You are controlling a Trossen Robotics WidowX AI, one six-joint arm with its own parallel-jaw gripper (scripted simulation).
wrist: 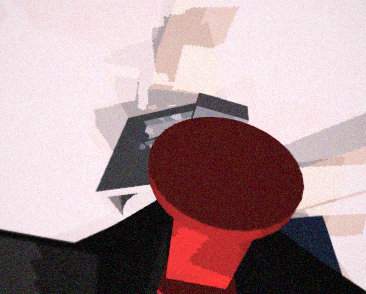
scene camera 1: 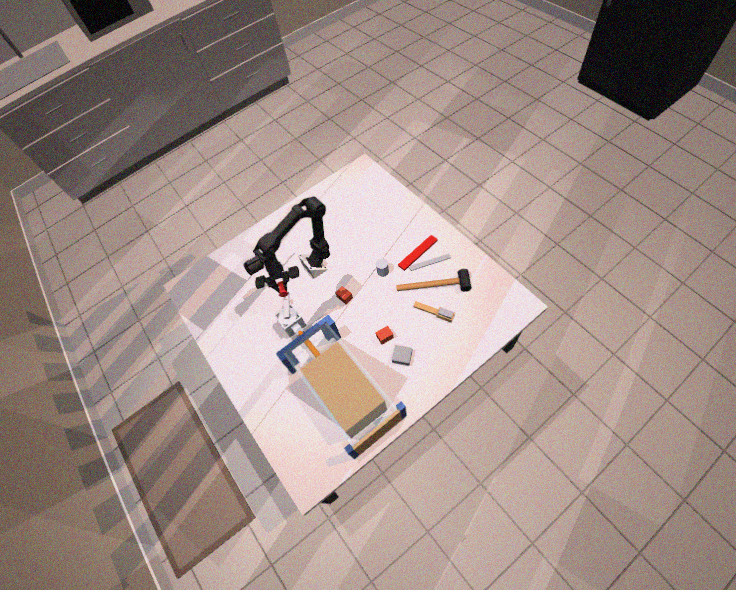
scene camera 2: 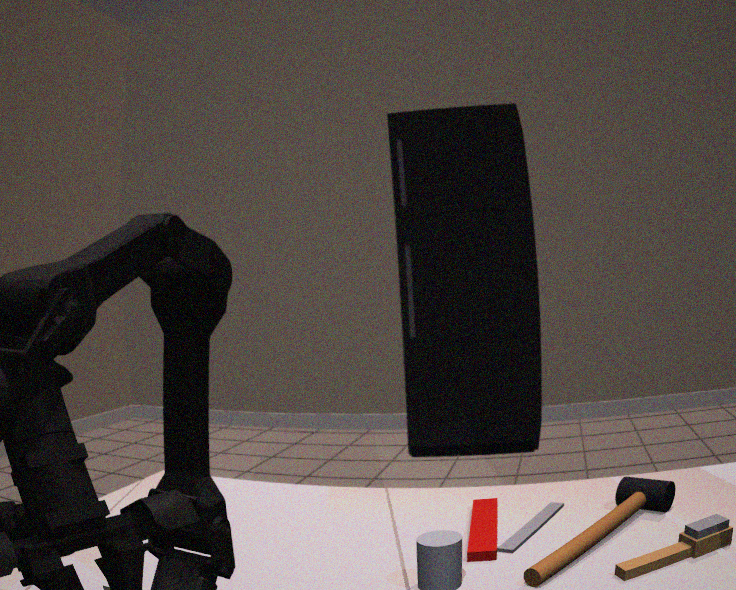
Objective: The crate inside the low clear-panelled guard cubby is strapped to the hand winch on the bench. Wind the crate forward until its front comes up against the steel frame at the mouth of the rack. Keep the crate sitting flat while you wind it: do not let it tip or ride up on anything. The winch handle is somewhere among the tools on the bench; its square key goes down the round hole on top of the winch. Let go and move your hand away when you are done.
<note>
In view: the gripper (wrist: 205, 208), a red knob (wrist: 225, 182), a mallet (scene camera 2: 633, 494) and a hand winch (wrist: 124, 187).
The wrist view misses the mallet: it is out of frame.
</note>
